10 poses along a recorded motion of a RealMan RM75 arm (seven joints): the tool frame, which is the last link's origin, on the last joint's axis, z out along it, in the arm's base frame.
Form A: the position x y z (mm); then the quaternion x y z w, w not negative.
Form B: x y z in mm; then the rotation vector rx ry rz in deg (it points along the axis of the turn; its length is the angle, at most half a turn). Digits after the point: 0 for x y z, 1 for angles.
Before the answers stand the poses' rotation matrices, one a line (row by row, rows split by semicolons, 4 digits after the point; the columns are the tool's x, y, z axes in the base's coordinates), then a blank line. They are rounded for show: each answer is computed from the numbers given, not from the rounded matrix.
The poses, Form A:
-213, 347, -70, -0.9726, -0.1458, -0.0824, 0.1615
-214, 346, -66, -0.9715, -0.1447, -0.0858, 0.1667
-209, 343, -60, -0.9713, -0.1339, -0.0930, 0.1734
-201, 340, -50, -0.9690, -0.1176, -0.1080, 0.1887
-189, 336, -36, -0.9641, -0.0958, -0.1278, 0.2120
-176, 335, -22, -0.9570, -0.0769, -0.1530, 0.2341
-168, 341, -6, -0.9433, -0.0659, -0.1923, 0.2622
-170, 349, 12, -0.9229, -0.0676, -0.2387, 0.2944
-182, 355, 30, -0.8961, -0.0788, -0.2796, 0.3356
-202, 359, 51, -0.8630, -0.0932, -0.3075, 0.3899
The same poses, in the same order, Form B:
0.9439 0.3102 0.1132; 0.2570 -0.9053 0.3382; 0.2074 -0.2901 -0.9343
0.9434 0.3098 0.1185; 0.2526 -0.9025 0.3488; 0.2150 -0.2991 -0.9297
0.9468 0.2923 0.1342; 0.2278 -0.9040 0.3617; 0.2271 -0.3119 -0.9226
0.9490 0.2687 0.1649; 0.1871 -0.9011 0.3911; 0.2537 -0.3403 -0.9055
0.9490 0.2389 0.2058; 0.1305 -0.8918 0.4333; 0.2871 -0.3843 -0.8774
0.9414 0.2188 0.2568; 0.0756 -0.8786 0.4716; 0.3289 -0.4245 -0.8436
0.9173 0.2252 0.3283; 0.0235 -0.8538 0.5201; 0.3974 -0.4694 -0.7885
0.8769 0.2653 0.4008; -0.0158 -0.8175 0.5757; 0.4804 -0.5112 -0.7127
0.8312 0.3289 0.4482; -0.0464 -0.7623 0.6455; 0.5540 -0.5574 -0.6184
0.7935 0.4006 0.4581; -0.0789 -0.6786 0.7303; 0.6034 -0.6156 -0.5069

-213, 347, -70, -159.1, -23.8, -13.5
-214, 346, -66, -158.4, -23.6, -14.0
-209, 343, -60, -157.8, -21.8, -15.1
-201, 340, -50, -156.1, -18.9, -17.4
-189, 336, -36, -153.4, -15.2, -20.3
-176, 335, -22, -150.5, -12.1, -24.1
-168, 341, -6, -146.2, -10.2, -29.8
-170, 349, 12, -140.8, -10.3, -36.4
-182, 355, 30, -133.9, -11.8, -41.8
-202, 359, 51, -125.7, -13.6, -44.8

